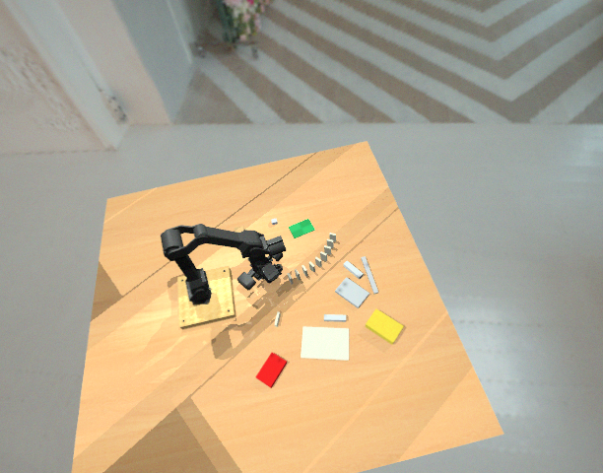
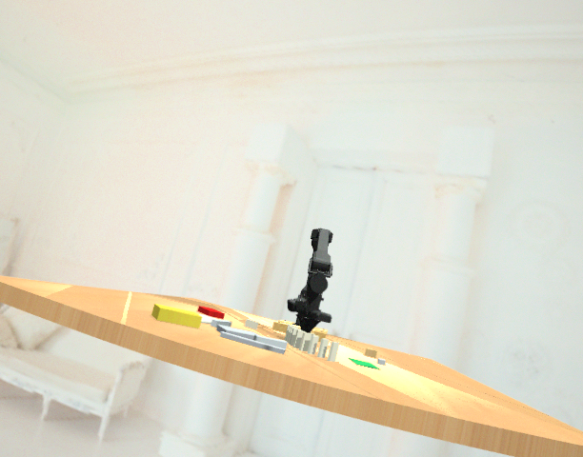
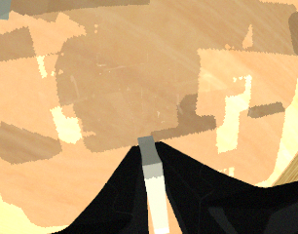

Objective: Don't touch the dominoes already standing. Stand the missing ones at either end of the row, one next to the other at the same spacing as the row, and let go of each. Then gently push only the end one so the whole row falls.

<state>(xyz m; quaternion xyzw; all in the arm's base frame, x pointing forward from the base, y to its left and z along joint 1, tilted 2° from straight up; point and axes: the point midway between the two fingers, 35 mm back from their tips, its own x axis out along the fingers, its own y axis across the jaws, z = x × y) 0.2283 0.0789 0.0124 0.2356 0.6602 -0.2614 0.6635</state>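
Now: the green tile 150 mm ahead of my gripper tip, 230 mm to the left of it and 10 mm below it. The rest, counted from my gripper tip: grey cube 30 mm ahead, 270 mm to the left; then tan block 120 mm behind, 220 mm to the left; then light grey piece 260 mm ahead, 170 mm to the right.
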